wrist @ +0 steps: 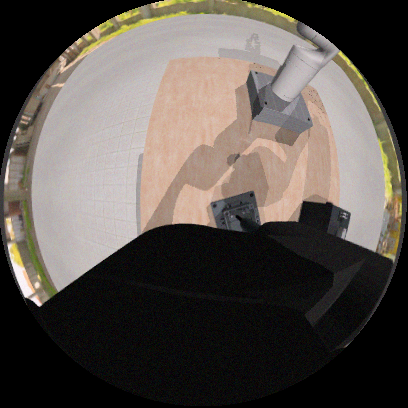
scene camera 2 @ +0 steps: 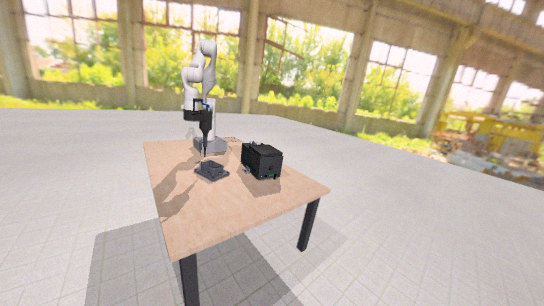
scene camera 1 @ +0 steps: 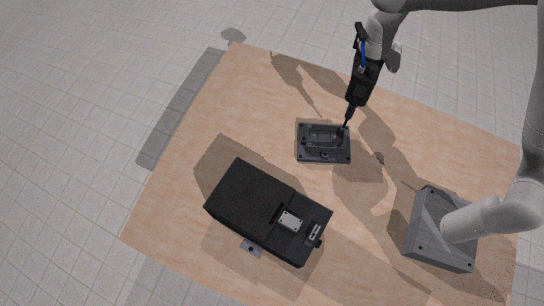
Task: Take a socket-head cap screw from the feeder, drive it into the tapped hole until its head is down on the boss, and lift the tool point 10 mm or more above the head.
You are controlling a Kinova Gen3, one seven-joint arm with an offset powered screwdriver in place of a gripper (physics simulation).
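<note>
My screwdriver (scene camera 1: 344, 128) (scene camera 2: 204, 156) (wrist: 238, 218) points down, its thin bit over the dark housing (scene camera 1: 309, 157) (scene camera 2: 218, 177) (wrist: 223, 202). In scene camera 1 the tip overlaps the housing's upper right end; in the wrist view it overlaps the inner pocket. I cannot tell whether it touches. The housing is a flat plate with a raised rectangular wall and corner holes. A small boss (scene camera 1: 324, 155) stands on its near side. The black feeder (scene camera 1: 250, 190) (scene camera 2: 262, 161) (wrist: 315, 216) stands apart from the bit. No screw can be made out at the tip.
The grey robot base (scene camera 1: 418, 240) (scene camera 2: 210, 145) (wrist: 281, 118) stands on the wooden table (scene camera 1: 240, 95) (scene camera 2: 225, 210) (wrist: 190, 100). A metal tab (scene camera 1: 253, 250) sticks out of the feeder's side. Arm shadows fall around the housing.
</note>
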